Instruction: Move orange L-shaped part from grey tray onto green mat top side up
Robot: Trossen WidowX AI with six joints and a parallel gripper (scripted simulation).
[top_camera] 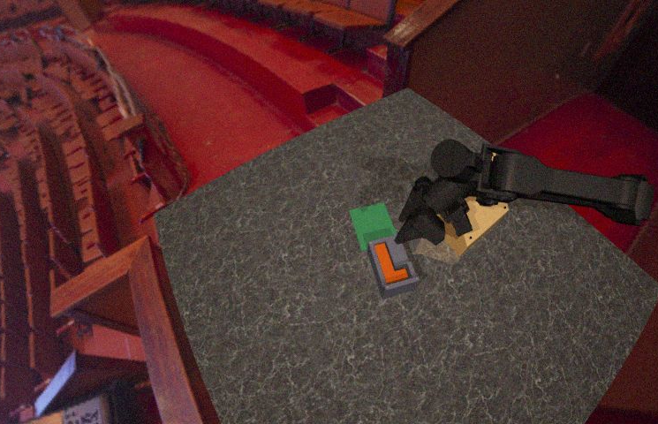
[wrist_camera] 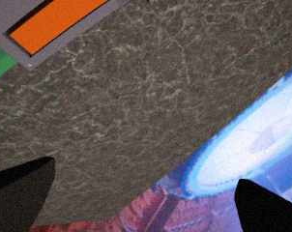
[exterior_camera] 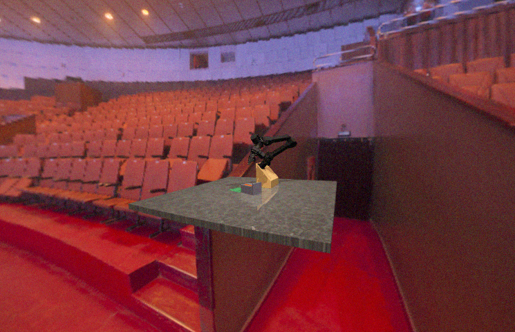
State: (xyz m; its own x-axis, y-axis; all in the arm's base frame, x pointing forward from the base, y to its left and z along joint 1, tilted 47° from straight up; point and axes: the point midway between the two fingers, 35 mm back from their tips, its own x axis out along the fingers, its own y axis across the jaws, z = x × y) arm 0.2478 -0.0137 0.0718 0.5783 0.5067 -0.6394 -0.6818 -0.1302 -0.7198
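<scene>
Right now the orange L-shaped part is 20 cm below my gripper tip, 1 cm to the left of it and 1 cm behind it. The rest, counted from my gripper tip: green mat 26 cm below, 15 cm to the right, 5 cm behind.
</scene>
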